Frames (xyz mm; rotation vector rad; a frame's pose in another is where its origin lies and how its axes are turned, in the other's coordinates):
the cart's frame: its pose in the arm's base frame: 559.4 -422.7 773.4 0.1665 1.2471 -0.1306
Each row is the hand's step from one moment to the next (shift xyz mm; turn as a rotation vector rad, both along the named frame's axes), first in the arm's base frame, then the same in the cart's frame.
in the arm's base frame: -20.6 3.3 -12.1 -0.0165 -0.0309 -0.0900
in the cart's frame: 5.0 -1.3 -23.6 0.0805 -0.0383 -0.0371
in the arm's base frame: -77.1 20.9 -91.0 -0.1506 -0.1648 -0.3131
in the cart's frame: 62.1 1.0 -103.9 0.2514 -0.2071 -0.2044
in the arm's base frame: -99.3 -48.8 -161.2 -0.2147 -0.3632 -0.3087
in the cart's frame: 122.4 -75.4 -132.6 0.2287 -0.4135 -0.2236
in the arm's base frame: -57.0 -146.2 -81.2 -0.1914 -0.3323 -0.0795
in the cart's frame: 60.4 -158.5 -49.4 0.0181 -0.3663 -0.1373
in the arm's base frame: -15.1 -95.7 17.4 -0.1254 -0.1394 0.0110
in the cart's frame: -20.5 -95.7 10.1 -0.0486 -0.1598 -0.0859
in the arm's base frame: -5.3 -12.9 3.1 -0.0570 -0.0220 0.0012
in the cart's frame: -4.5 -13.5 -1.4 -0.0188 -0.0323 -0.0484
